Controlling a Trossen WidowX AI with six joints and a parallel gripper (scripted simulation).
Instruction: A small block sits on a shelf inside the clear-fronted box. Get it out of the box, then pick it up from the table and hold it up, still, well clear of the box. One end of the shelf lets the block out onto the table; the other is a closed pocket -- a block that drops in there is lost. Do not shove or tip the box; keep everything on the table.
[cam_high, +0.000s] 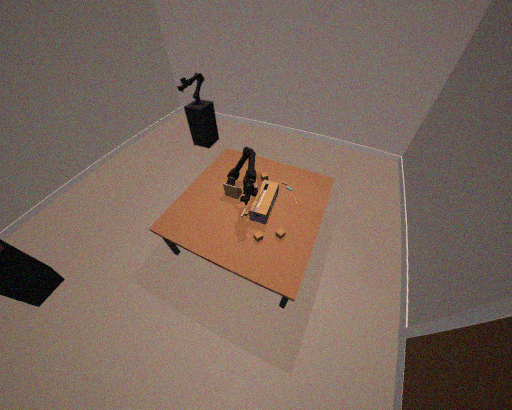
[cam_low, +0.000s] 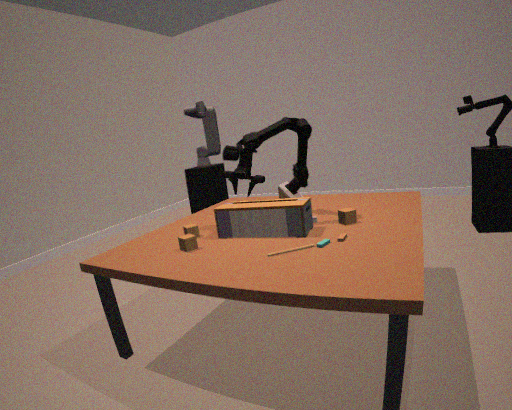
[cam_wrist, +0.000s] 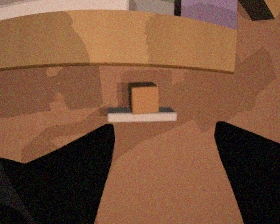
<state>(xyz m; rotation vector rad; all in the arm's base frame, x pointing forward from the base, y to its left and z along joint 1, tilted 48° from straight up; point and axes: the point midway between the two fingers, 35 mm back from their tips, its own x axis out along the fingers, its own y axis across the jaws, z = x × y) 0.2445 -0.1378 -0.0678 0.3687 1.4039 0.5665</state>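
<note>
Now: gripper tip 13 cm above the tan block, 2 cm to the left of it and 1 cm past it. Round my gripper tip: small block (49 cm to the left, 17 cm ahead, 14 cm below); then box (14 cm to the left, 8 cm below, 6 cm ahead).
</note>
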